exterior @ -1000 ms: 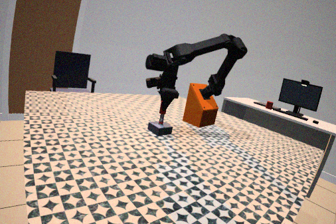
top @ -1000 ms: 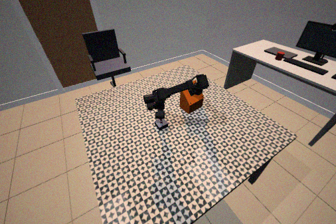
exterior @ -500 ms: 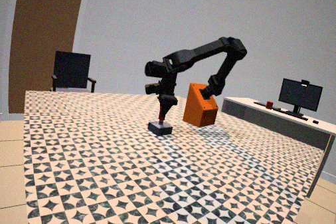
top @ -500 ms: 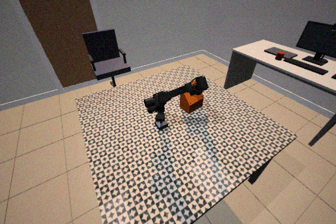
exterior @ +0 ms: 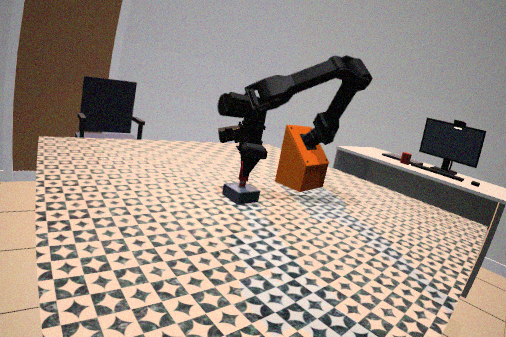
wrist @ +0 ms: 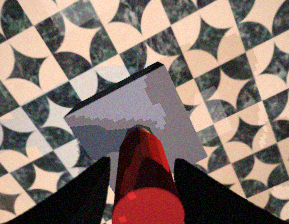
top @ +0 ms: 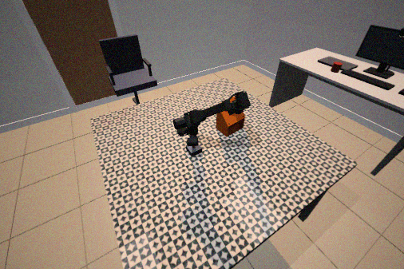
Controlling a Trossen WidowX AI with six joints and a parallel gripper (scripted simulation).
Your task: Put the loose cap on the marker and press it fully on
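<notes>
Right now my gripper tip is 1 cm below the red cap. Also, from my gripper tip: dark holder block (5 cm below).
</notes>
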